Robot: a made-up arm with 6 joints.
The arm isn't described. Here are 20 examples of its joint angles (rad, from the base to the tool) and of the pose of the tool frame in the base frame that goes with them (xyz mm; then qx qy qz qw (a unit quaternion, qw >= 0)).
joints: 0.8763 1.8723 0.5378 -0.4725 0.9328 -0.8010
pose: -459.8 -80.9 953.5 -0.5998 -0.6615 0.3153 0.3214
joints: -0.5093 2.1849 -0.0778 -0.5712 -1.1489 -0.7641
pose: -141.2 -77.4 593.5 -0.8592 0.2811 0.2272 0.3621
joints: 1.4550 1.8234 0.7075 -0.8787 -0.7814 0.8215
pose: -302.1 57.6 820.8 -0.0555 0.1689 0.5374 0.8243
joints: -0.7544 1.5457 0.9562 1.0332 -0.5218 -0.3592
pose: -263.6 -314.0 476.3 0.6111 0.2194 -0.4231 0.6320
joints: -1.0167 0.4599 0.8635 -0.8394 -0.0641 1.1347
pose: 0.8 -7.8 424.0 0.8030 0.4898 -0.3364 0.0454
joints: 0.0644 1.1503 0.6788 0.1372 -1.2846 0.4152
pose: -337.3 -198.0 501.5 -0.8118 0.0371 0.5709 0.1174
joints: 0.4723 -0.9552 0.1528 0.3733 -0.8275 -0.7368
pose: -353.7 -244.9 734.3 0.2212 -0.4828 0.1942 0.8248
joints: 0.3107 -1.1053 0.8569 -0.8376 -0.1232 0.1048
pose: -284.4 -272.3 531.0 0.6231 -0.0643 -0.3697 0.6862
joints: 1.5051 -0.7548 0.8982 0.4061 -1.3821 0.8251
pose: -226.0 -258.7 933.6 0.4666 -0.1127 -0.6339 0.6064
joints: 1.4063 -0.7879 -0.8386 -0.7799 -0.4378 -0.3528
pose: -232.2 -42.1 709.4 0.7504 0.2872 0.2711 0.5301
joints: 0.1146 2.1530 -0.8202 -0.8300 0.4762 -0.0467
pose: -168.9 52.2 592.8 -0.9314 -0.1651 0.2327 0.2259
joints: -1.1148 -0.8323 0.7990 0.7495 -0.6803 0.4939
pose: -254.6 -245.6 440.8 -0.6074 0.7908 0.0678 0.0333
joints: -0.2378 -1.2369 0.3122 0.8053 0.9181 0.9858
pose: -512.3 -243.4 345.5 -0.5028 0.6178 0.5269 0.2963
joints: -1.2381 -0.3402 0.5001 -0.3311 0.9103 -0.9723
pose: 7.9 -216.8 420.3 0.4947 -0.3270 -0.0223 0.8049
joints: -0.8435 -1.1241 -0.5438 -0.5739 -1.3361 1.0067
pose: -239.9 -28.5 728.6 0.4318 0.0711 0.6643 0.6060
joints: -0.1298 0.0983 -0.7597 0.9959 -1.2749 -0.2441
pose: -364.3 -265.7 577.0 0.4744 -0.8398 0.1702 0.2016
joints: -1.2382 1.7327 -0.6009 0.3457 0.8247 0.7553
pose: -81.1 56.5 362.0 0.7025 0.5571 -0.4414 0.0370
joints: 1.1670 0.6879 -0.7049 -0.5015 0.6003 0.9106
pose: -483.3 -117.5 553.3 -0.4521 -0.2435 0.8570 0.0429
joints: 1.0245 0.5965 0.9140 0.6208 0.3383 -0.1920
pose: -454.8 -227.8 1018.3 -0.2047 0.4398 -0.8457 0.2222
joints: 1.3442 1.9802 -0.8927 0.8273 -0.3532 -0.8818
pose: -437.4 -3.6 897.7 0.1274 0.0366 -0.9566 0.2595
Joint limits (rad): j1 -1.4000..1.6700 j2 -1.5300..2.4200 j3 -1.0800..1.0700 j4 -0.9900..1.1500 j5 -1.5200..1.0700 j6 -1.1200..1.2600
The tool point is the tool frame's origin. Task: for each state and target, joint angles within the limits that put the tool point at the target. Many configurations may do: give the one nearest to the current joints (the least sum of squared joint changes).
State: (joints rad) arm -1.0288 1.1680 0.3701 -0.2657 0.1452 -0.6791
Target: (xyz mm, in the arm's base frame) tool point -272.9 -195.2 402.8
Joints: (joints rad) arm -1.0329 1.3129 0.9141 0.2350 0.3528 -0.6692
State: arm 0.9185 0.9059 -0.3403 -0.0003 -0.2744 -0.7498
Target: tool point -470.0 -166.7 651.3
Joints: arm 0.9244 0.6302 -0.3273 0.2554 -0.3177 -0.6128
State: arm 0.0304 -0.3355 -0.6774 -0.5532 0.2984 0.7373
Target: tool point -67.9 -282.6 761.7
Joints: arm -0.4229 -0.7070 -0.9312 -0.3524 0.5021 0.9324
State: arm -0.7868 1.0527 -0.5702 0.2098 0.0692 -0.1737
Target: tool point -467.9 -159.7 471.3
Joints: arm -0.0728 0.9573 0.0333 0.7278 -0.0537 -0.1673
